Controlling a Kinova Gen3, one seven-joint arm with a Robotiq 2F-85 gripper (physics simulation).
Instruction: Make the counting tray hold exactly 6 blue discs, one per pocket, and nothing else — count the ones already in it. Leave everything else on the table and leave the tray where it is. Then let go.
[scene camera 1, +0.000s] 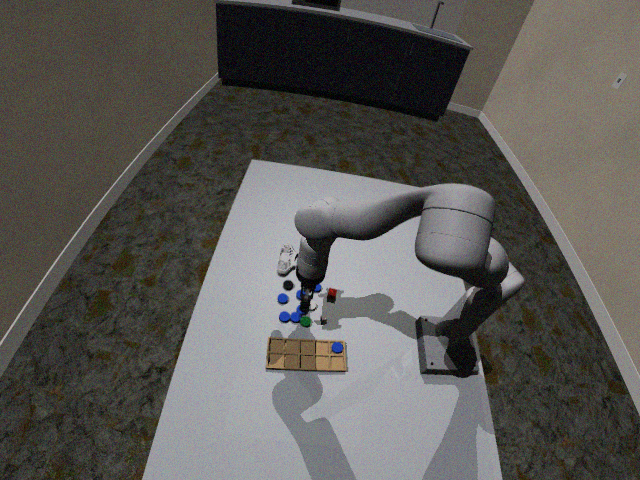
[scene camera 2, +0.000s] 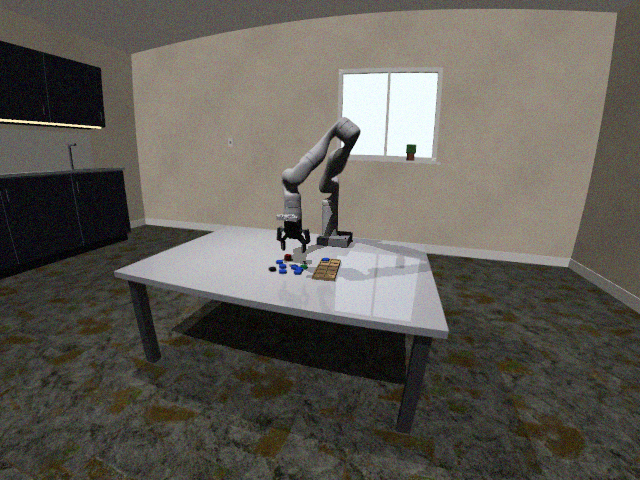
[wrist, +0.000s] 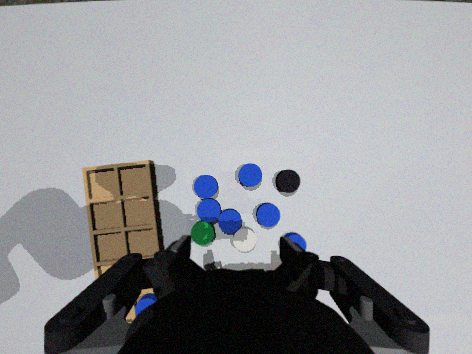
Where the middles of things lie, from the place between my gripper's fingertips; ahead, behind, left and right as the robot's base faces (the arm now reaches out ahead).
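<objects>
I look at the wooden counting tray (scene camera 1: 292, 354) and find that my gripper is 15 cm to the right of it, 1 cm past it and 7 cm above it.
</objects>
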